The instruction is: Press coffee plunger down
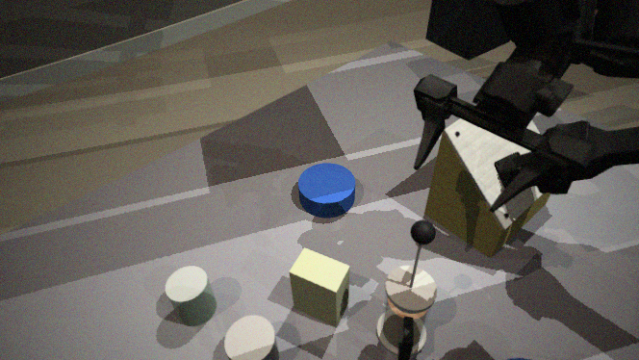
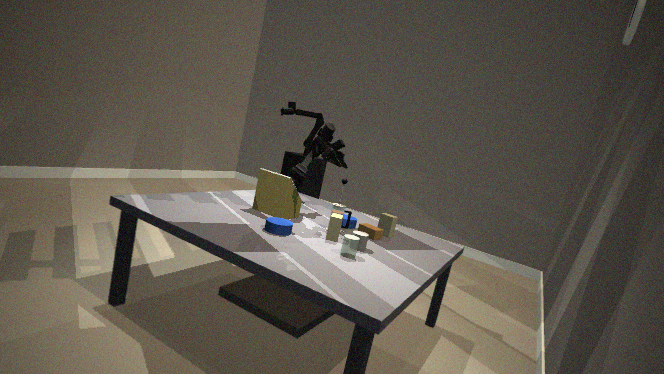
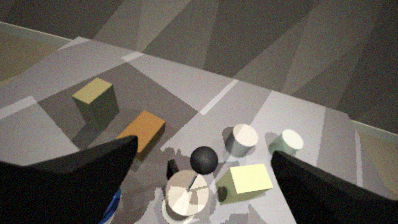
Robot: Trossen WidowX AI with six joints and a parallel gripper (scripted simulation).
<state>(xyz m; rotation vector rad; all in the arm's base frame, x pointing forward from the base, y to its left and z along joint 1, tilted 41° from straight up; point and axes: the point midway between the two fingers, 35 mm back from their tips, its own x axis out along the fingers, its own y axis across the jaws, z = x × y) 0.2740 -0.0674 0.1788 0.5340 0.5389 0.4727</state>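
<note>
Now: the coffee press 19 cm below my gripper tip, 4 cm ahead of it and 1 cm to the left of it. Round my gripper tip: pale green cylinder 28 cm below, 28 cm ahead, 24 cm to the right; orange block 30 cm below, 15 cm to the left, 14 cm ahead.
</note>
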